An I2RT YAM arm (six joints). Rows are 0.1 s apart.
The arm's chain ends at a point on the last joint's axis. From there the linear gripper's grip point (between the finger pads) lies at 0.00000 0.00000 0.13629 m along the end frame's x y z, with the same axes.
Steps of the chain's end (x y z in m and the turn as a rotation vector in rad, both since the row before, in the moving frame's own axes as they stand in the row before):
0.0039 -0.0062 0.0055 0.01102 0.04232 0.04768
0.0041 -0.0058 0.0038 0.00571 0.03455 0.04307
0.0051 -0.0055 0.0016 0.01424 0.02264 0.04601
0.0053 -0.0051 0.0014 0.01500 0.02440 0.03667
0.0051 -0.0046 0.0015 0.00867 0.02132 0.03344
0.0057 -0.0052 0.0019 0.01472 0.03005 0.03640
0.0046 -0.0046 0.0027 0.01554 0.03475 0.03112
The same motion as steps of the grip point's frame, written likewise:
0.0097 -0.0076 0.0054 0.01102 0.04232 0.04768
0.0088 -0.0065 0.0037 0.00571 0.03455 0.04307
0.0082 -0.0074 0.0016 0.01424 0.02264 0.04601
0.0087 -0.0071 0.0013 0.01500 0.02440 0.03667
0.0080 -0.0057 0.0015 0.00867 0.02132 0.03344
0.0098 -0.0071 0.0018 0.01472 0.03005 0.03640
0.0094 -0.0066 0.0026 0.01554 0.03475 0.03112

